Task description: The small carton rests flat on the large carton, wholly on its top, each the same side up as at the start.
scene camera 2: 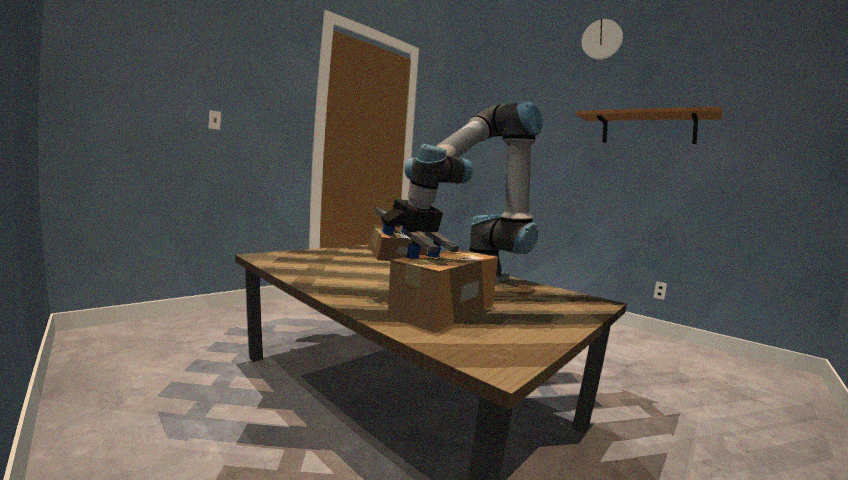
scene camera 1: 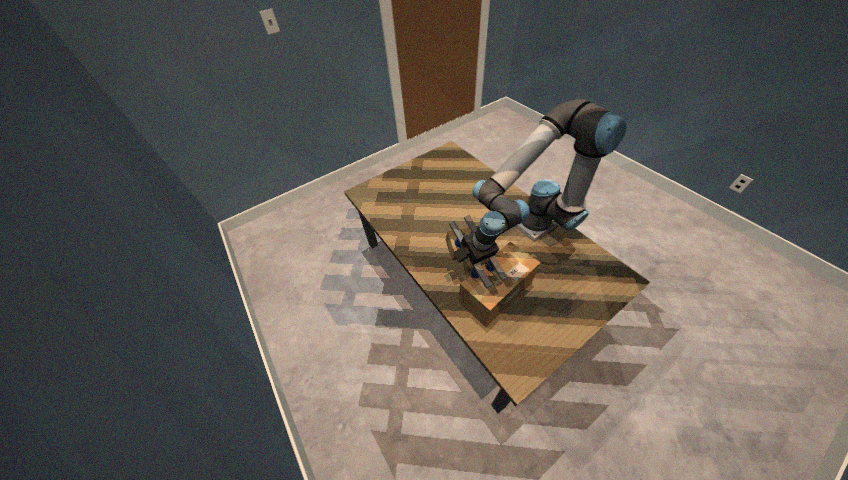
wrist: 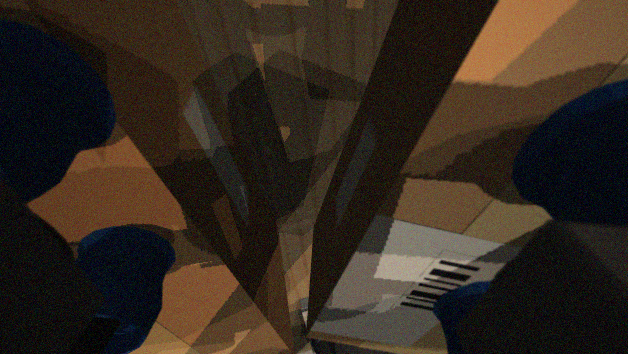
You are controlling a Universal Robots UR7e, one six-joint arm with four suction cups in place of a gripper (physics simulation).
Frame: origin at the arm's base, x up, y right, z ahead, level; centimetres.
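Seen in the pictures: hand, tool point: (scene camera 2: 408, 245) (wrist: 303, 205); arm's base, link origin: (scene camera 1: 535, 219).
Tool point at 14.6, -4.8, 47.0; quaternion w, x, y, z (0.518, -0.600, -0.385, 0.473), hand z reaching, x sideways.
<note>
Pixels of each thing's middle, then the offset from my tool point to it, as dx, dy, dz. Level surfaces: height alone.
- large carton, body centre: (wrist: 115, 192) (scene camera 2: 446, 285) (scene camera 1: 498, 283) -9.4, -12.0, -3.6
- wooden table, surface height: dx -17.0
- small carton, body centre: (wrist: 460, 201) (scene camera 2: 398, 243) (scene camera 1: 467, 242) -0.5, +7.0, -2.4
- small carton's barcode label, body centre: (wrist: 396, 297) +2.1, +2.8, -3.9
The large carton (scene camera 1: 497, 290) (scene camera 2: 437, 292) stands on the wooden table (scene camera 1: 534, 358) (scene camera 2: 522, 351), near its middle. My suction gripper (scene camera 1: 476, 257) (scene camera 2: 415, 240) hangs over the carton's far left edge, and some of its blue cups are above the carton's top. It holds the small carton (scene camera 1: 454, 243) (scene camera 2: 388, 245) (wrist: 443, 202) by suction. The small carton is beside the large one, at about the height of its top and not resting on it. In the wrist view the small carton's barcode label (wrist: 395, 282) shows on the right, pressed close to the cups.
The arm's base (scene camera 1: 537, 224) (scene camera 2: 501, 235) stands on the table behind the cartons. A brown door (scene camera 2: 361, 143) is in the far wall. A shelf (scene camera 2: 647, 113) and a clock (scene camera 2: 601, 38) hang on the right wall.
</note>
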